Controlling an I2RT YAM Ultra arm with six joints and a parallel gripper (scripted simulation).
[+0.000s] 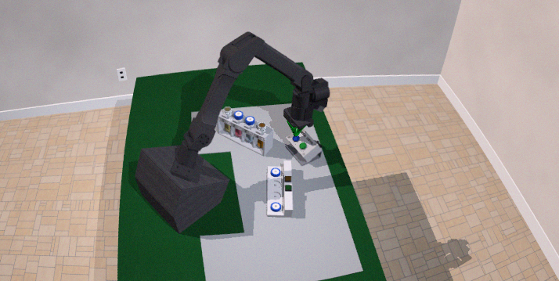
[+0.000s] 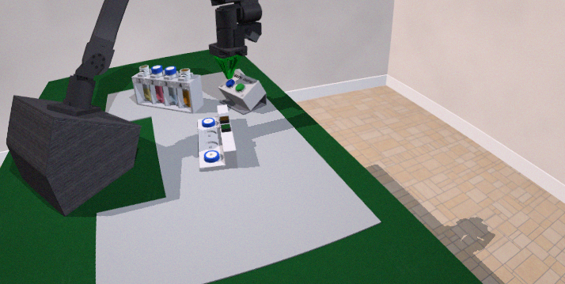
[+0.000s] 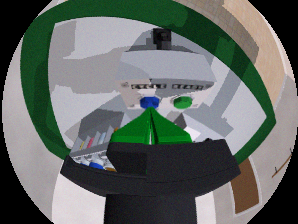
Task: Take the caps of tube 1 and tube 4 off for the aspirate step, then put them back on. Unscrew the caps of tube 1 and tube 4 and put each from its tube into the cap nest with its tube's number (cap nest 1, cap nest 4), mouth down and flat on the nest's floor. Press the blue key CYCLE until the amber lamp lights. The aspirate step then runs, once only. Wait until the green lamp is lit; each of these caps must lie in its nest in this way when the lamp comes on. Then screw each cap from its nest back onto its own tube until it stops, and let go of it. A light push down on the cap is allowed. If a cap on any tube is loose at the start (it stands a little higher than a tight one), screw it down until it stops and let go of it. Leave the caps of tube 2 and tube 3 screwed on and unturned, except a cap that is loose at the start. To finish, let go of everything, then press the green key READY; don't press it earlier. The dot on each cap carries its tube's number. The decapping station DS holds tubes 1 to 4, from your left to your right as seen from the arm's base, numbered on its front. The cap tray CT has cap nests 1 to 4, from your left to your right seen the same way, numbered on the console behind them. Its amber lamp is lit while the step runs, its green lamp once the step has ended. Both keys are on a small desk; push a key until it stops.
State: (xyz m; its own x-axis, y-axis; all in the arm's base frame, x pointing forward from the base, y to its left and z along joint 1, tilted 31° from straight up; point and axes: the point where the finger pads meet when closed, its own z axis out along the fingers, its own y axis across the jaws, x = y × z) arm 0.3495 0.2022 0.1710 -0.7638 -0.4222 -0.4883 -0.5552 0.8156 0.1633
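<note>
The blue key lies 2 cm below my hand. Round my hand: green key 3 cm to the right, 3 cm ahead, 2 cm below.
</note>
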